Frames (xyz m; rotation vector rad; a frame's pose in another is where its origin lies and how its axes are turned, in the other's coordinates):
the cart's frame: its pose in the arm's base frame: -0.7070 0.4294 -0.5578 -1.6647 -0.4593 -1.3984
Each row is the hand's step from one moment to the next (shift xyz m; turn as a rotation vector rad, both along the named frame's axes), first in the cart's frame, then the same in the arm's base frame.
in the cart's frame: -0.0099 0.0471 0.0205 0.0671 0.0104 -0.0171
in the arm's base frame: 0.0445 -0.0063 -0.0267 0.0175 -0.0362 0.0573
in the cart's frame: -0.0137 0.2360 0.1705 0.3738 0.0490 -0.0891
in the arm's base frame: 0.2739 0.0138 -0.0988 0.0943 -0.1922 0.3229
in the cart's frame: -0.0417 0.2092 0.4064 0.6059 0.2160 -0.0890
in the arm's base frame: 0.3854 0.2251 -0.1072 0.2880 -0.3403 0.4722
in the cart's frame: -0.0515 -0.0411 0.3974 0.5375 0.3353 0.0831
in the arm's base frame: 0.1896 0.3549 -0.0197 0.4592 -0.2487 0.3682
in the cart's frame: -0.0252 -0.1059 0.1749 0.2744 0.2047 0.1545
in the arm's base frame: 0.0169 0.2040 0.0230 0.3260 -0.0548 0.1783
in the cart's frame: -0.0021 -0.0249 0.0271 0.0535 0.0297 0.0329
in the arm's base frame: -0.0032 0.0357 0.0085 0.0576 -0.0030 0.0388
